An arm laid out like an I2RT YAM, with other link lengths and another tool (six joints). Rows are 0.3 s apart.
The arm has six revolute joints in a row. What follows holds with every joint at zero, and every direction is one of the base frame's. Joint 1 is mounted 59.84 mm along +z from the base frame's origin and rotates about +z. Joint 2 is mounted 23.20 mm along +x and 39.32 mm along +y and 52.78 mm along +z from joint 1 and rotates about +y. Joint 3 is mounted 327.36 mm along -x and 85.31 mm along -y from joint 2 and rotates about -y. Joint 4 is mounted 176.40 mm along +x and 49.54 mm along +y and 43.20 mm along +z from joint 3 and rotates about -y. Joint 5 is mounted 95.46 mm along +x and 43.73 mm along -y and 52.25 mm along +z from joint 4 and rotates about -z. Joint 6 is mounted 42.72 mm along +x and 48.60 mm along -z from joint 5 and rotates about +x. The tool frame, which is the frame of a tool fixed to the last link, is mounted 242.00 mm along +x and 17.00 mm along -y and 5.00 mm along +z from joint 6; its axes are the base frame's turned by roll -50.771, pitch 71.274 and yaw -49.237 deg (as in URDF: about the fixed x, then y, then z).
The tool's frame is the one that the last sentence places.
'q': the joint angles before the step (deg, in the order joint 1, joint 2, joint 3, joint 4, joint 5, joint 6). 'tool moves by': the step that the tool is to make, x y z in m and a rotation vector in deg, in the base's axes. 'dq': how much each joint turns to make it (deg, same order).
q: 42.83, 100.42, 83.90, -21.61, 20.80, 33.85
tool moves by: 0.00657, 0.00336, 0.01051, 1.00, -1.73, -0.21
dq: 0.00, 0.02, -0.01, 2.07, 0.43, -0.24
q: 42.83, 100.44, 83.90, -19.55, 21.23, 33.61
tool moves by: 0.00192, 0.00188, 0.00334, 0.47, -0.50, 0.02
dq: 0.00, 0.03, 0.01, 0.71, -0.02, -0.01
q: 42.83, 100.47, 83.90, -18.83, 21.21, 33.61
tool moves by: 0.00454, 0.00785, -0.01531, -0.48, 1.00, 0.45
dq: 0.02, 2.16, -0.01, 1.10, -0.54, 0.02
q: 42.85, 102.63, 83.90, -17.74, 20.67, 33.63
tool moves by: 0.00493, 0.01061, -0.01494, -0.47, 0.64, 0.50
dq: 0.37, 2.41, 0.01, 1.61, -0.16, 0.00
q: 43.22, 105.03, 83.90, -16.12, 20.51, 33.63
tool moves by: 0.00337, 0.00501, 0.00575, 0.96, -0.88, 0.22
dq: 0.04, 0.11, -0.01, 1.43, -0.20, -0.03
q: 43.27, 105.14, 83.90, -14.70, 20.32, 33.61
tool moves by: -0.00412, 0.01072, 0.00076, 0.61, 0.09, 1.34
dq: 0.67, 0.00, -0.01, 0.36, -0.84, 0.02
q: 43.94, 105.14, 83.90, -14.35, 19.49, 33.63
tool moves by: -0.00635, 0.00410, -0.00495, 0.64, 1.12, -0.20
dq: 0.72, 0.00, 0.00, -0.90, 0.02, 1.64
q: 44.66, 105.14, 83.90, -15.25, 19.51, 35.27
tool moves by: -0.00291, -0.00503, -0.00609, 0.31, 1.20, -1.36
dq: 0.05, 0.00, -0.01, -1.24, 0.48, 1.81
